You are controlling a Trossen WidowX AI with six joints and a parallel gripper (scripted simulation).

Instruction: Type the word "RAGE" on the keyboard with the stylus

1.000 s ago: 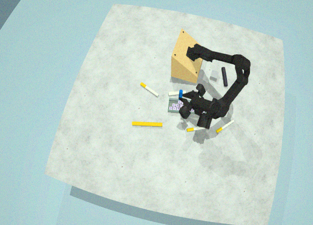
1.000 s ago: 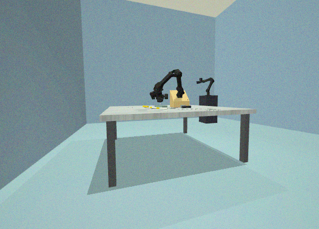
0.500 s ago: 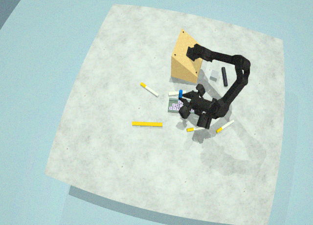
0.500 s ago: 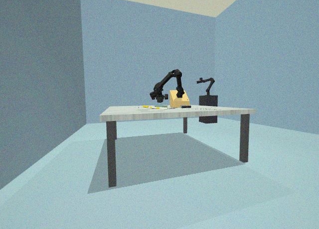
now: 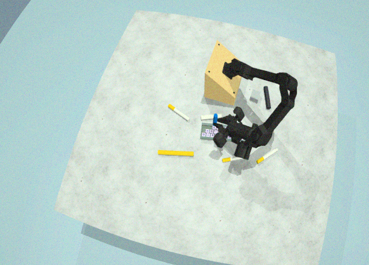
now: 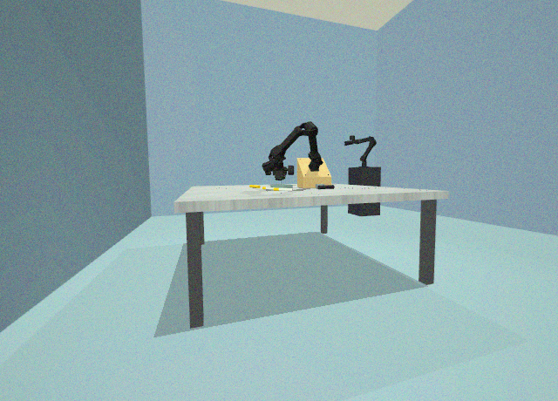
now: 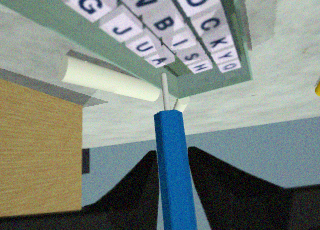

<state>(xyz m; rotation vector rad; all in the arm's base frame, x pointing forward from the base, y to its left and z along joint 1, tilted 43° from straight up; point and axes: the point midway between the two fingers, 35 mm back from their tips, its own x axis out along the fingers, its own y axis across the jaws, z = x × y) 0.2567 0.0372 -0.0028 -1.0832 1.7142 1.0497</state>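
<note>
The white cylinder is 7 cm below my gripper tip, 5 cm behind it and 3 cm to the right of it. Round my gripper tip: blue stylus (1 cm below); then white stylus tip (5 cm below); then yellow stick (16 cm ahead, 13 cm to the right, 7 cm below).
</note>
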